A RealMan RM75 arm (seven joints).
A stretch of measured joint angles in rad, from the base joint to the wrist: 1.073, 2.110, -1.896, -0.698, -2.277, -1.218, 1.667; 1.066, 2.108, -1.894, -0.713, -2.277, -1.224, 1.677; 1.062, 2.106, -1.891, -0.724, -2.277, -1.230, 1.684; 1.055, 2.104, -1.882, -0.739, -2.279, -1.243, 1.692; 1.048, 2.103, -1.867, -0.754, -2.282, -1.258, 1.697; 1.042, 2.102, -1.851, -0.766, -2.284, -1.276, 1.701; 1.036, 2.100, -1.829, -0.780, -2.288, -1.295, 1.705; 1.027, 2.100, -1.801, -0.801, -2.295, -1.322, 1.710; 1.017, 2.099, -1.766, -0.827, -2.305, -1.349, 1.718; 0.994, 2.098, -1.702, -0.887, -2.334, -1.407, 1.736; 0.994, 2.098, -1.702, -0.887, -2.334, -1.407, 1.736; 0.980, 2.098, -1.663, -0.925, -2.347, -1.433, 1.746
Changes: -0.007, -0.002, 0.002, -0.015, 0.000, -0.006, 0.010; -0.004, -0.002, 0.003, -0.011, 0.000, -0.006, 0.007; -0.007, -0.002, 0.009, -0.015, -0.002, -0.013, 0.008; -0.007, -0.001, 0.015, -0.015, -0.003, -0.015, 0.005; -0.006, -0.001, 0.016, -0.012, -0.002, -0.018, 0.004; -0.006, -0.002, 0.022, -0.014, -0.004, -0.019, 0.004; -0.009, 0.000, 0.028, -0.021, -0.007, -0.027, 0.005; -0.010, -0.001, 0.035, -0.026, -0.010, -0.027, 0.008; -0.023, -0.001, 0.064, -0.060, -0.029, -0.058, 0.018; 0.000, 0.000, 0.000, 0.000, 0.000, 0.000, 0.000; -0.014, 0.000, 0.039, -0.038, -0.013, -0.026, 0.010
